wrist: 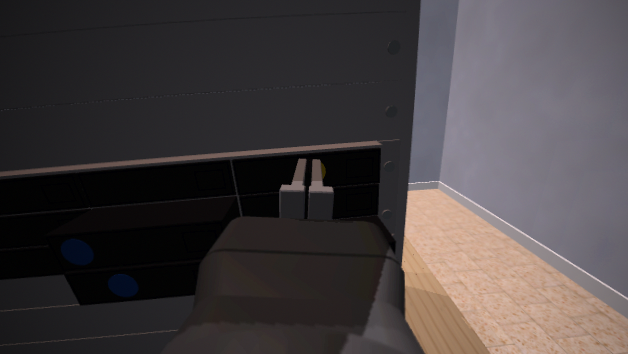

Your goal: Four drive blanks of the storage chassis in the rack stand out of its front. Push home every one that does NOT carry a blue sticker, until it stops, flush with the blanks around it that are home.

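My gripper is shut and empty, with its fingertips in front of the face of the top right drive blank. That black blank carries a yellow sticker, partly hidden by the right finger, and looks level with the blanks beside and below it. Whether the tips touch it I cannot tell. A blank with a blue sticker stands out at the lower left. Below it is another blank with a blue sticker, partly hidden by the gripper body. At the lower right, a dark edge of a protruding blank shows behind the gripper body; its face is hidden.
Dark grey rack panels lie above the chassis, and more panels below. The rack's right post has round screws. A wooden surface runs along the lower right, beside the tiled floor and a grey-blue wall.
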